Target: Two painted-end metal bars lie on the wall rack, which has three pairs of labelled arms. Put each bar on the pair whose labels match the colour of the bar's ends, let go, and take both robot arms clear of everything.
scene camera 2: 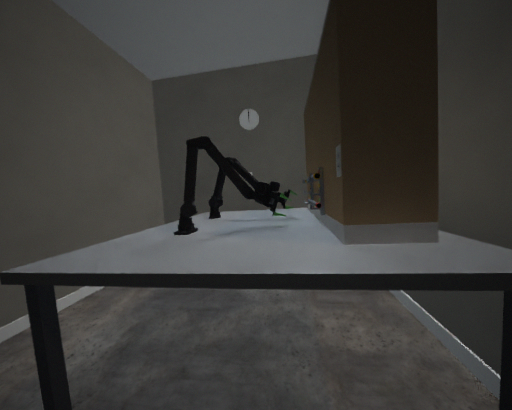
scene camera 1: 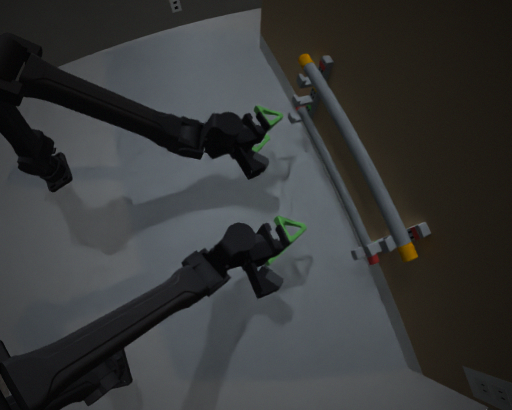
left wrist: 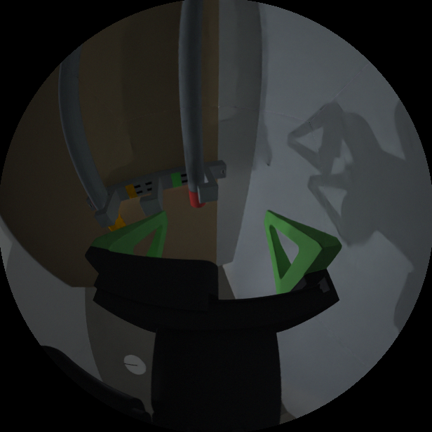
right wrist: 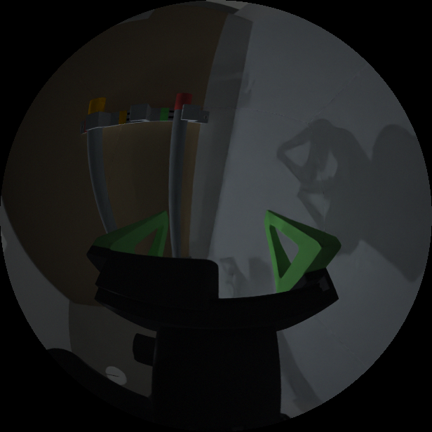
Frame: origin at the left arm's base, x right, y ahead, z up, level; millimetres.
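Where they show: left gripper, fingertip midpoint: [scene camera 2: 296, 201] [scene camera 1: 275, 126]; right gripper, fingertip midpoint: [scene camera 2: 288, 208] [scene camera 1: 296, 235]; left arm's base at its link origin: [scene camera 2: 215, 217] [scene camera 1: 58, 172]; right arm's base at its link origin: [scene camera 2: 186, 232] [scene camera 1: 113, 364].
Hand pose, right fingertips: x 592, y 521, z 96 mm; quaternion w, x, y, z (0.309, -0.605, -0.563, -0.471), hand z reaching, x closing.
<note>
Each offset is from my right fingertips to the centre of the thing. "*": to the spot under its first point. Level surfaces: height alone.
The orange-ended bar @[dx -78, dy +172, dz +171 mm] [scene camera 1: 350, 135] [left wrist: 75, 120] [right wrist: 97, 165] lies on the top pair of arms, labelled red, of the wall rack @[* dx +134, dy +149, dz +216 mm] [scene camera 1: 424, 229] [left wrist: 220, 169] [right wrist: 205, 117]. The thinner red-ended bar @[dx -73, dy +173, dz +19 mm] [scene camera 1: 332, 172] [left wrist: 191, 90] [right wrist: 176, 185] lies on the bottom pair, labelled green. The middle pair, labelled orange, holds no bar. My left gripper [scene camera 1: 276, 127] [left wrist: 215, 215] is open and empty, short of the rack near its upper end in scene camera 1. My right gripper [scene camera 1: 296, 239] [right wrist: 216, 215] is open and empty, short of the rack's lower end. Neither touches a bar.
The brown wall [scene camera 1: 450, 125] [scene camera 2: 387, 125] rises behind the rack. The white table @[dz -96 mm] [scene camera 1: 325, 320] [scene camera 2: 250, 255] lies below both arms and carries their shadows. A wall outlet @[* dx +453, dy +89, dz +207 mm] [scene camera 1: 492, 390] [scene camera 2: 338, 160] sits beyond the rack's lower end in scene camera 1.
</note>
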